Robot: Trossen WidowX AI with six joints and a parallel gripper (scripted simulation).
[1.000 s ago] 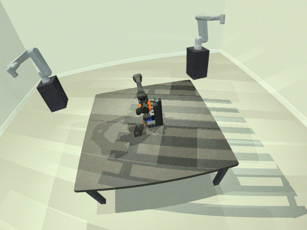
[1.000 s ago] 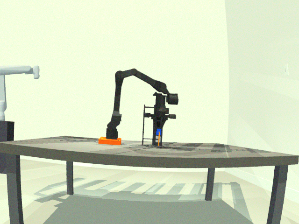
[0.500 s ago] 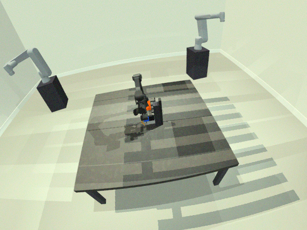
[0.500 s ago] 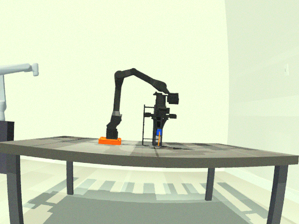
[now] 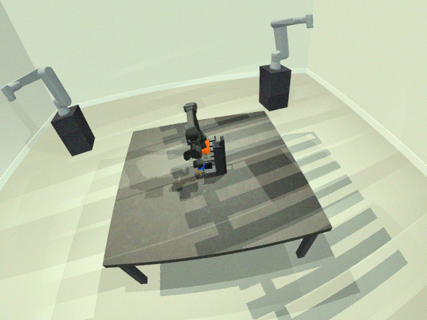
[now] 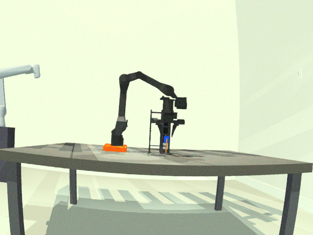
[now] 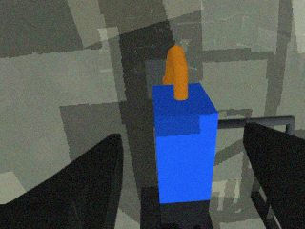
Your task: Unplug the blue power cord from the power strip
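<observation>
My gripper tip is 3 cm to the right of the plug.
</observation>
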